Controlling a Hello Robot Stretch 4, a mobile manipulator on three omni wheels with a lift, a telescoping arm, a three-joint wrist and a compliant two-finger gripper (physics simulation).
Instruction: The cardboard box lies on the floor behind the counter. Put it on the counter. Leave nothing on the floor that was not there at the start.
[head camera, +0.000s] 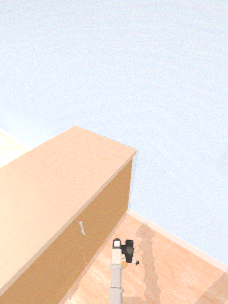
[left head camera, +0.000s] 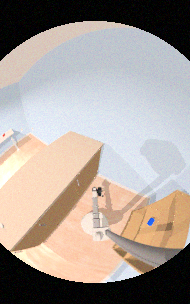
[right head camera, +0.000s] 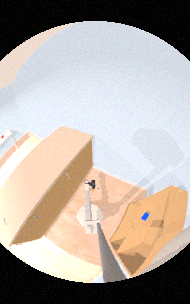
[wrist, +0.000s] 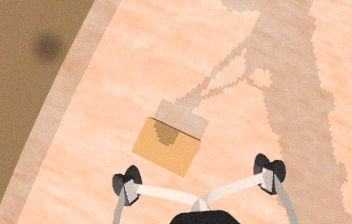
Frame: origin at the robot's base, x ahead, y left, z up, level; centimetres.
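Seen in the pictures: gripper, fingertip midpoint: (left head camera: 97, 195) (right head camera: 93, 188) (wrist: 196, 172).
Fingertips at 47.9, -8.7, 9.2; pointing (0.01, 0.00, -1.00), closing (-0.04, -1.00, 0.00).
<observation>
Offsets run from my fingertips to a thing's middle, as dx, dy, dz. "spot": to the spot under its first point. Level surfaces: height alone.
The cardboard box {+2.7, +4.2, -9.5} (wrist: 167, 147) lies on the floor near the foot of the counter. In the head view a small orange part of the box (head camera: 124, 264) shows beside the dark wrist. The counter {dz +79.0} (head camera: 65, 185) (left head camera: 50, 175) (right head camera: 40, 175) has a bare-looking tan top; its side fills the left edge of the wrist view. My gripper (wrist: 196, 172) is open, its two dark fingertips wide apart, with nothing between them. It hangs above the floor. In the wrist view the box appears just beyond the fingertips, left of their middle. In the head view the arm hides part of the box.
A wooden shelf unit {spot: -52.4, -61.0, +94.0} (left head camera: 181, 204) (right head camera: 175, 200) stands at the right, holding a blue object {-60.3, -57.9, +45.0} (left head camera: 151, 221) (right head camera: 145, 216). The wall runs behind the counter's far end. Handles stick out from the counter's side. A small red thing (left head camera: 4, 135) (right head camera: 2, 136) shows at the far left.
</observation>
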